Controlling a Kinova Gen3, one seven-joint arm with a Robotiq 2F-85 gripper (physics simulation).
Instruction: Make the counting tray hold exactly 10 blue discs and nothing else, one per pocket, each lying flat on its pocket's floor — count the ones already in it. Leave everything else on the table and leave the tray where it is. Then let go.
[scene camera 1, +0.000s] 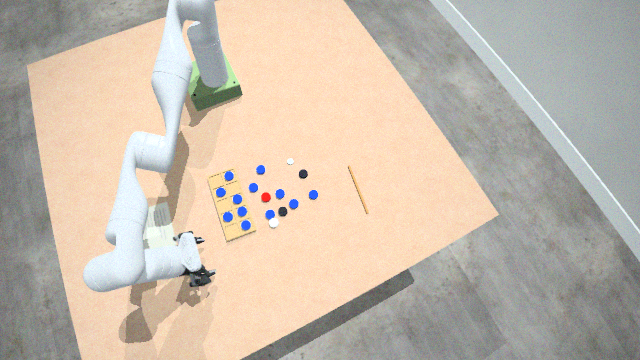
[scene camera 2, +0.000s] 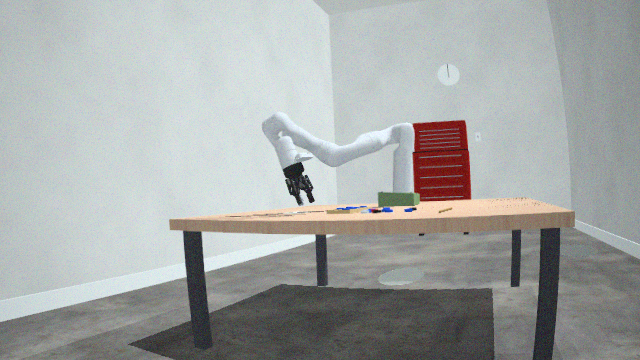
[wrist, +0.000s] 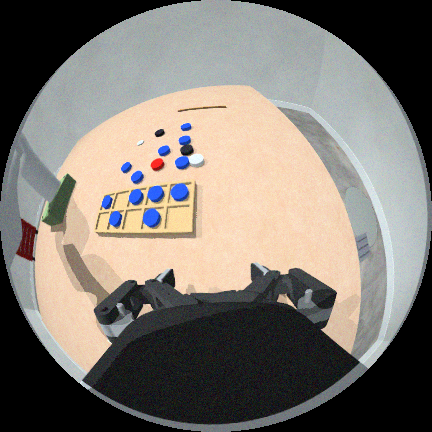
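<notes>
The wooden counting tray (scene camera 1: 241, 236) (wrist: 145, 234) has two rows of five pockets. In the wrist view, blue discs fill the far row except its second pocket from the left. The near row holds a disc (wrist: 115, 218) in its second pocket and a disc (wrist: 151, 217) in its fourth; its first, third and fifth are empty. Several loose blue discs lie beyond the tray, including one (scene camera 1: 253, 187) (wrist: 137, 176) near it and one (scene camera 1: 270, 214) (wrist: 182, 162) against a white disc (scene camera 1: 273, 223) (wrist: 196, 160). My gripper (scene camera 1: 207, 257) (scene camera 2: 306, 201) (wrist: 212, 274) is open and empty, above the table beside the tray.
A red disc (scene camera 1: 266, 197) (wrist: 157, 164), black discs (scene camera 1: 283, 211) (scene camera 1: 303, 174) and a small white disc (scene camera 1: 290, 161) lie among the loose blue ones. A thin wooden stick (scene camera 1: 358, 190) lies farther out. A pale flat sheet (scene camera 1: 160, 227) shows partly under the arm.
</notes>
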